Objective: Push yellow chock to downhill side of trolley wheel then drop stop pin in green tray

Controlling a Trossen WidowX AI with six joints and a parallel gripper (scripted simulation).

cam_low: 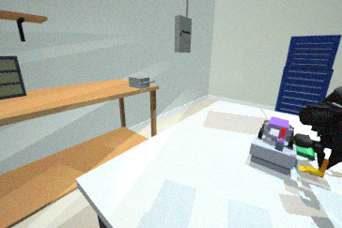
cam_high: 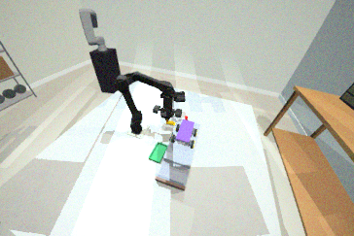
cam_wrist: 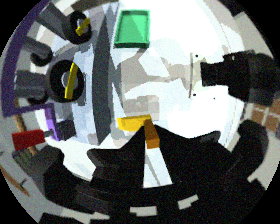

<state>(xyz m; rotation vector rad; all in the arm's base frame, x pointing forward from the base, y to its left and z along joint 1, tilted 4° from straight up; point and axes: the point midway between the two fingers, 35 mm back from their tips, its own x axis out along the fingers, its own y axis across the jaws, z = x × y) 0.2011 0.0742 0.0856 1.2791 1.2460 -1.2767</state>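
My gripper tip is 130 mm short of the purple-topped trolley, 140 mm to the left of it and 40 mm below it. From my gripper tip the other things lie so: chock 20 mm ahead, 10 mm below; red-headed stop pin 130 mm ahead, 40 mm to the right, 60 mm above; grey ramp 120 mm ahead, 140 mm to the right, 20 mm below.
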